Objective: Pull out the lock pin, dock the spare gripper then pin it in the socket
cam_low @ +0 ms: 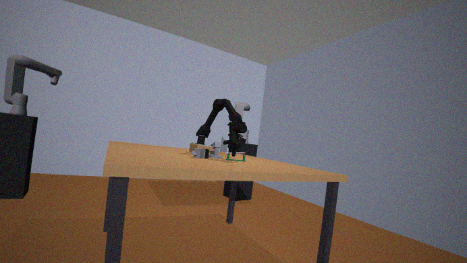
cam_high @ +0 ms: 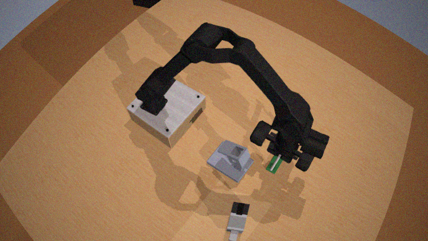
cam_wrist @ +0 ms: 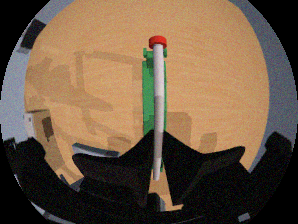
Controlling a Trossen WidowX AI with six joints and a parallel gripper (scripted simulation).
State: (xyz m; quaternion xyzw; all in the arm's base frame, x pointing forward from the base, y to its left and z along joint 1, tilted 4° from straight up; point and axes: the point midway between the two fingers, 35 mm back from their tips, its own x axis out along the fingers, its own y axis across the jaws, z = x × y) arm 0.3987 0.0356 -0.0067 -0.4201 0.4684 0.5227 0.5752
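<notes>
Now: gripper tip 20 mm to the right of the green bracket. The rest, counted from my gripper tip: spare gripper (240 mm to the right, 20 mm behind); then grey mount (120 mm behind, 70 mm to the right, 20 mm above).
</notes>
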